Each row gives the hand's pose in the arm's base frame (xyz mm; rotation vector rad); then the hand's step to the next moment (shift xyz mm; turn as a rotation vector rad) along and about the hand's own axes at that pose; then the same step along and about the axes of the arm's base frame.
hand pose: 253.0 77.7 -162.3 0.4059 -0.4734 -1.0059
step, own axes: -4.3 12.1 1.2 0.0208 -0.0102 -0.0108
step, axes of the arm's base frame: 5.9 9.4 6.6 0.0082 -0.0219 -0.0104
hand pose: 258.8 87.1 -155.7 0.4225 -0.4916 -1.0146
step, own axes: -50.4 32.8 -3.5 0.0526 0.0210 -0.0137
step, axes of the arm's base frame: 2.7 59.9 5.5 0.0454 -0.0350 0.0104
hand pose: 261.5 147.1 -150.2 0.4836 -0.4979 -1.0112
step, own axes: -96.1 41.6 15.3 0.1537 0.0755 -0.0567
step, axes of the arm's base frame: -23.6 101.1 20.7 0.1522 -0.0934 0.0257
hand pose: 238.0 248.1 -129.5 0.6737 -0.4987 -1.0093
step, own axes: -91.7 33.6 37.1 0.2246 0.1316 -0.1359
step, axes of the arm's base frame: -45.9 83.4 43.1 0.2702 -0.1139 0.0158
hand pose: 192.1 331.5 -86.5 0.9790 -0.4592 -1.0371
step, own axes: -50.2 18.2 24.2 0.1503 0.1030 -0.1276
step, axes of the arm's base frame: -31.9 35.9 33.7 0.2149 -0.0572 0.0043
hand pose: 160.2 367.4 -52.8 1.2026 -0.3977 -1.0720
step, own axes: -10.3 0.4 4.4 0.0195 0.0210 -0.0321
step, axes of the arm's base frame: -8.1 6.1 4.8 0.0430 0.0010 0.0017
